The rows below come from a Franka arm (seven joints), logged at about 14 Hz.
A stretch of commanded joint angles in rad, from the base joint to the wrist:
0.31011 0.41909 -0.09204 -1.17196 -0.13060 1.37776 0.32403
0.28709 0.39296 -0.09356 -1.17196 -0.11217 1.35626 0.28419
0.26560 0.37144 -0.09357 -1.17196 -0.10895 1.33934 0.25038
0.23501 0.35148 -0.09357 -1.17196 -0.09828 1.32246 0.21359
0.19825 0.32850 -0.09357 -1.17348 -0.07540 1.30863 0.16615
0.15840 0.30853 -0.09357 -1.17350 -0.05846 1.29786 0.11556
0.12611 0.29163 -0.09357 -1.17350 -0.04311 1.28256 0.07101
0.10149 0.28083 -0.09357 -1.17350 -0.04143 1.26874 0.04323
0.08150 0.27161 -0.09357 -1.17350 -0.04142 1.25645 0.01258
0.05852 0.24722 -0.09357 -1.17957 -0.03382 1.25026 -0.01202
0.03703 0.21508 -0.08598 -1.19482 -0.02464 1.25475 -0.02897
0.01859 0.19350 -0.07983 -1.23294 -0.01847 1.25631 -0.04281
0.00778 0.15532 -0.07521 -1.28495 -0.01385 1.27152 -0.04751
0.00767 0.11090 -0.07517 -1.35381 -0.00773 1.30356 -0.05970
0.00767 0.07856 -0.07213 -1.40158 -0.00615 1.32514 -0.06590
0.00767 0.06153 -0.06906 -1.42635 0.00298 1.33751 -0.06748
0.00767 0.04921 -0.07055 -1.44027 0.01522 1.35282 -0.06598
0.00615 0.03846 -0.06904 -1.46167 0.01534 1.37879 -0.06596
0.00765 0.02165 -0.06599 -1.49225 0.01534 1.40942 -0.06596
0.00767 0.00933 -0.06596 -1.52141 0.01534 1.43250 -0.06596
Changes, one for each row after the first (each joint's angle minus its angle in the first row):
-0.02302 -0.02613 -0.00152 0.00000 0.01843 -0.02150 -0.03984
-0.04451 -0.04765 -0.00153 0.00000 0.02165 -0.03842 -0.07365
-0.07510 -0.06761 -0.00153 0.00000 0.03232 -0.05530 -0.11044
-0.11186 -0.09059 -0.00153 -0.00152 0.05520 -0.06913 -0.15788
-0.15171 -0.11056 -0.00153 -0.00154 0.07214 -0.07990 -0.20847
-0.18400 -0.12746 -0.00153 -0.00154 0.08749 -0.09520 -0.25302
-0.20862 -0.13826 -0.00153 -0.00154 0.08917 -0.10902 -0.28080
-0.22861 -0.14748 -0.00153 -0.00154 0.08918 -0.12131 -0.31145
-0.25159 -0.17187 -0.00153 -0.00761 0.09678 -0.12750 -0.33605
-0.27308 -0.20401 0.00606 -0.02286 0.10596 -0.12301 -0.35300
-0.29152 -0.22559 0.01221 -0.06098 0.11213 -0.12145 -0.36684
-0.30233 -0.26377 0.01683 -0.11299 0.11675 -0.10624 -0.37154
-0.30244 -0.30819 0.01687 -0.18185 0.12287 -0.07420 -0.38373
-0.30244 -0.34053 0.01991 -0.22962 0.12445 -0.05262 -0.38993
-0.30244 -0.35756 0.02298 -0.25439 0.13358 -0.04025 -0.39151
-0.30244 -0.36988 0.02149 -0.26831 0.14582 -0.02494 -0.39001
-0.30396 -0.38063 0.02300 -0.28971 0.14594 0.00103 -0.38999
-0.30246 -0.39744 0.02605 -0.32029 0.14594 0.03166 -0.38999
-0.30244 -0.40976 0.02608 -0.34945 0.14594 0.05474 -0.38999

